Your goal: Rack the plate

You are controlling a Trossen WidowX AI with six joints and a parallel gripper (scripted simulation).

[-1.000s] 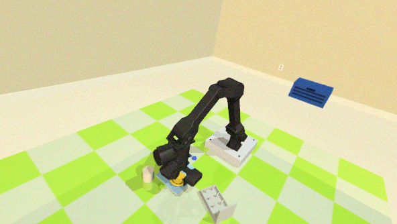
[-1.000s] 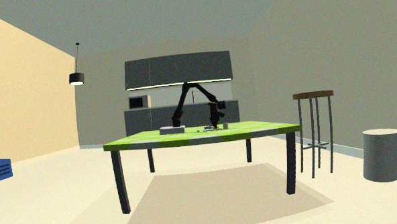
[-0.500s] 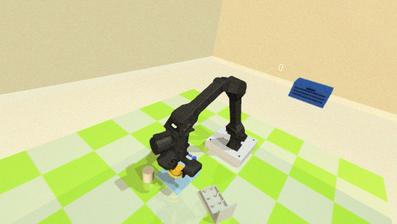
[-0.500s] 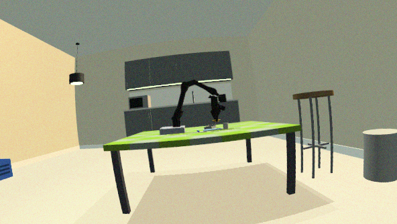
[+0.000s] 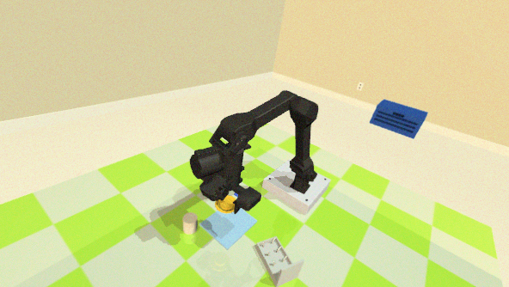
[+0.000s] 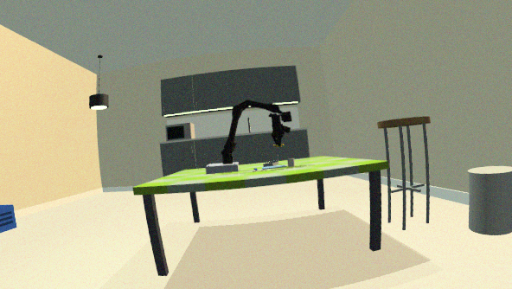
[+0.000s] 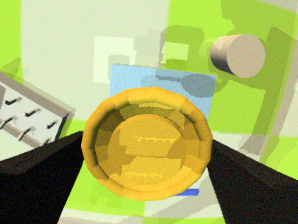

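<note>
The grey dish rack is 18 cm to the left of my gripper tip, 11 cm below it and 3 cm behind it. Round my gripper tip: yellow plate 1 cm above; then cup 11 cm below, 10 cm to the right, 5 cm ahead; then light blue mat 13 cm below, 5 cm behind, 2 cm to the right.
</note>
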